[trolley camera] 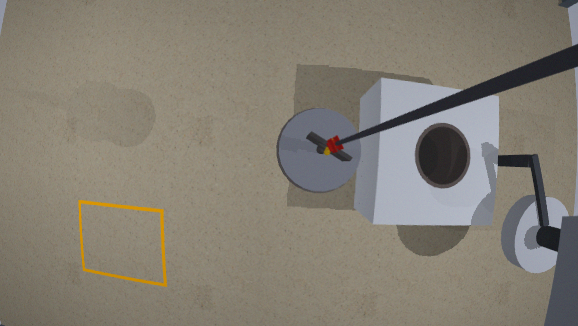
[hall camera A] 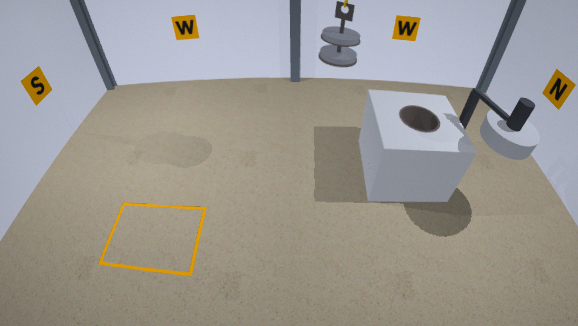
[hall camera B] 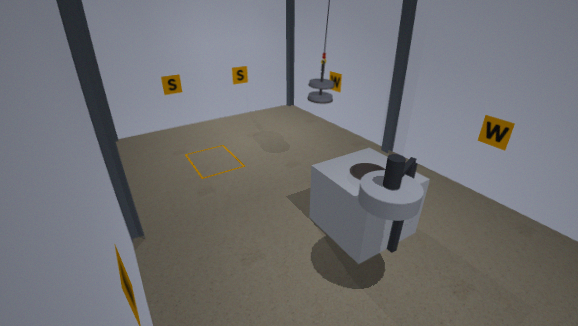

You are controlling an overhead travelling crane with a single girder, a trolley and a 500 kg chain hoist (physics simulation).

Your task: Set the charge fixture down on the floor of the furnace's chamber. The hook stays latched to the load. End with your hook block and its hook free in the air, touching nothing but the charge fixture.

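The charge fixture, two grey discs on a dark stem with an eye plate, hangs in the air, nearly upright in hall camera B. My hook is latched in its eye plate, below the red hook block. The white furnace has a round chamber opening in its top. In the trolley camera the fixture appears left of the opening, its right edge overlapping the furnace's left side. The chamber floor is not clearly visible.
A round white lid is swung aside on a dark arm at the furnace's right in hall camera A. An orange square outline lies on the floor. Columns stand along the walls.
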